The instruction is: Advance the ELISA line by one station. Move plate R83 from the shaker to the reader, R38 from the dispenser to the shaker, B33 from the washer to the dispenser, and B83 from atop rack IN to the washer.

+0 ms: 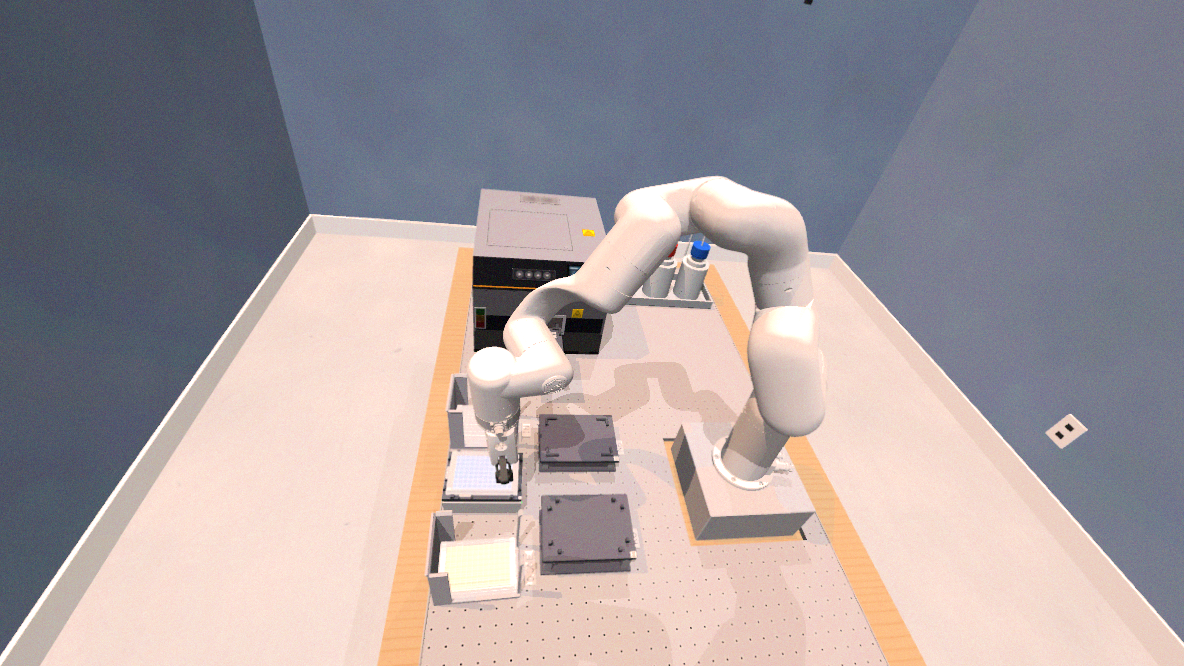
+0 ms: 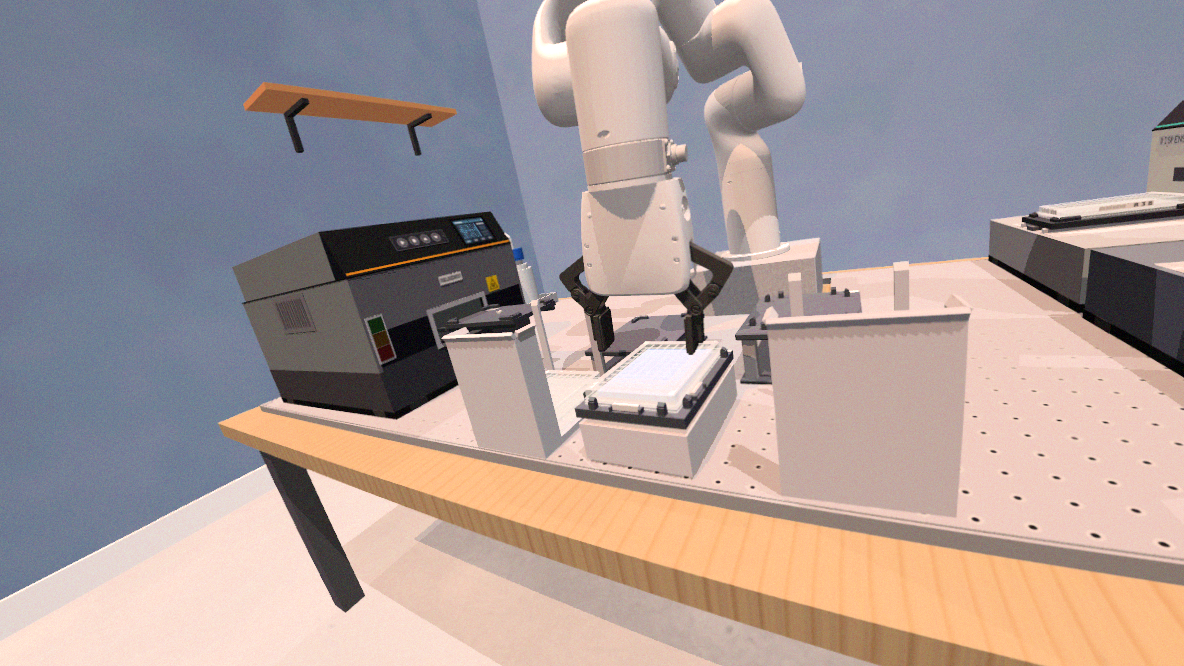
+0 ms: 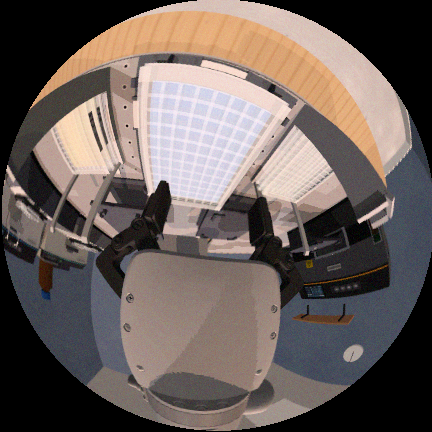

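Where they show: gripper, fingertip midpoint: (image 1: 502, 458) (image 2: 648, 347) (image 3: 212, 197); arm's base, link origin: (image 1: 741, 463) (image 2: 755, 254).
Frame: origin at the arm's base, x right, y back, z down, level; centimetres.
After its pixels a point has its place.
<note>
A pale blue plate (image 1: 473, 473) {x -10.3, y -52.2, z 2.0 cm} (image 2: 654, 376) {x -10.9, y -53.1, z 1.9 cm} (image 3: 205, 125) {x -9.9, y -53.6, z 1.9 cm} lies flat in the dark clamped holder of a low block, which looks like the shaker; its label cannot be read. My gripper (image 1: 503, 473) {x -6.5, y -47.5, z 1.5 cm} (image 2: 649, 341) {x -6.5, y -47.5, z 1.5 cm} (image 3: 212, 197) {x -6.5, y -47.5, z 1.5 cm} is open and empty, pointing down just above the end of this plate nearer the arm base, its fingers apart across the plate's width. A white plate marked R38 (image 2: 1101, 204) {x -45.8, y 5.0, z -1.6 cm} sits on a black holder by the dispenser (image 2: 1167, 153) {x -55.7, y 23.0, z -6.0 cm}. A yellowish plate (image 1: 478, 565) {x -25.0, y -47.4, z 5.3 cm} (image 3: 80, 137) {x -22.9, y -47.8, z 5.3 cm} and a white plate (image 1: 467, 424) {x 2.8, y -57.2, z 5.3 cm} (image 3: 297, 165) {x 1.7, y -53.7, z 5.2 cm} lie in racks beside the block. Labels B33 and B83 cannot be read.
A grey and black instrument (image 1: 538, 223) {x 50.5, y -51.8, z -18.2 cm} (image 2: 430, 314) {x 29.8, y -52.4, z -3.7 cm} (image 3: 345, 280) {x 30.9, y -49.9, z -12.9 cm} stands beyond the white plate's rack. Rack walls (image 2: 869, 397) {x -26.7, y -54.2, z 1.0 cm} (image 2: 500, 389) {x 2.0, y -60.3, z 1.6 cm} rise on both sides of the block. Two dark flat platforms (image 1: 577, 439) {x 2.9, y -33.7, z 4.6 cm} (image 1: 585, 526) {x -16.7, y -30.4, z 2.8 cm} stand towards the arm base. Bottles (image 1: 691, 277) {x 65.8, y -5.2, z -0.5 cm} stand in a tray at the back.
</note>
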